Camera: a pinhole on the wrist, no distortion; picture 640 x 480 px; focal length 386.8 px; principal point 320.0 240.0 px. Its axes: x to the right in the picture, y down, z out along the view. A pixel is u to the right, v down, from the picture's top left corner.
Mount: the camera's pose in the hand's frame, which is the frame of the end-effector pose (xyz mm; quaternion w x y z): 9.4 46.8 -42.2 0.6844 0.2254 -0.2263 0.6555
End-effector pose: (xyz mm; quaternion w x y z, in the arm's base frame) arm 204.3 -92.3 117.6 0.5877 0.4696 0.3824 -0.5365
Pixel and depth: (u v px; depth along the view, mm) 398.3 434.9 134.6
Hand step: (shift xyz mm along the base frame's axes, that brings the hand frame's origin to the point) -22.5 -62.9 76.9
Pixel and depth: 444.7 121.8 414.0
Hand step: -103.6 -387.7 -45.6
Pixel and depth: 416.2 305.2 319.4
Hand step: -100.6 -237.1 101.7
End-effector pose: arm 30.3 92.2 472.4 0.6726 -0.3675 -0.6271 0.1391
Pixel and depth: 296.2 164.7 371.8
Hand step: -267.4 -12.3 175.7
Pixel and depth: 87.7 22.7 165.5
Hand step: -47.2 -22.7 160.6
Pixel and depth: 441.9 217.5 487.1
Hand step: -442.7 76.1 87.3
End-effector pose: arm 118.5 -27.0 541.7 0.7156 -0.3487 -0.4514 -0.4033
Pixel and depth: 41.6 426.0 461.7
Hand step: -543.6 -40.4 -104.7
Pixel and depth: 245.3 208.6 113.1
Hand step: -43.4 8.6 32.3
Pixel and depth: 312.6 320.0 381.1
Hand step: -280.4 161.6 45.6
